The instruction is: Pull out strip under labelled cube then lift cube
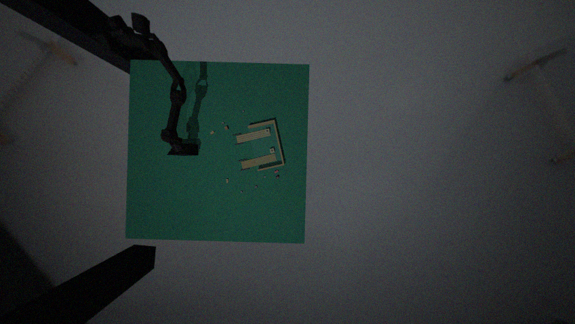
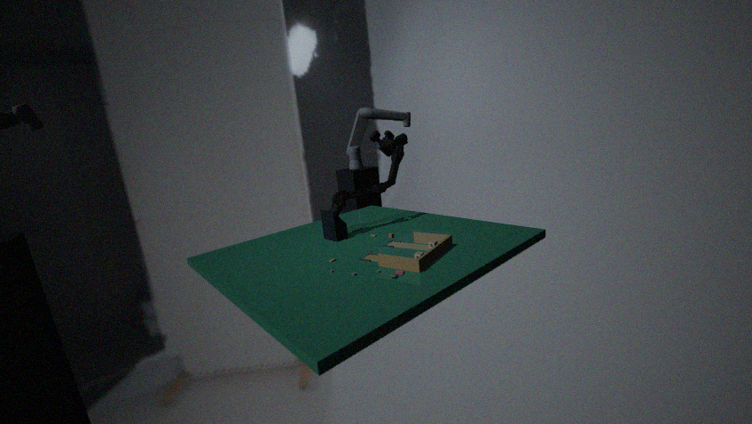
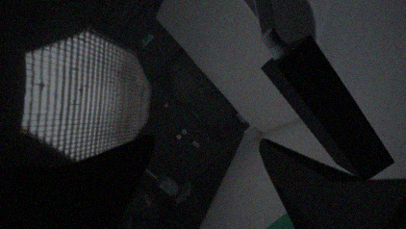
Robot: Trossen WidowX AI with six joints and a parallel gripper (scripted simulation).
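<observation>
The tan cube lies 460 mm below my gripper tip, 460 mm ahead of it and 310 mm to the right of it.
</observation>
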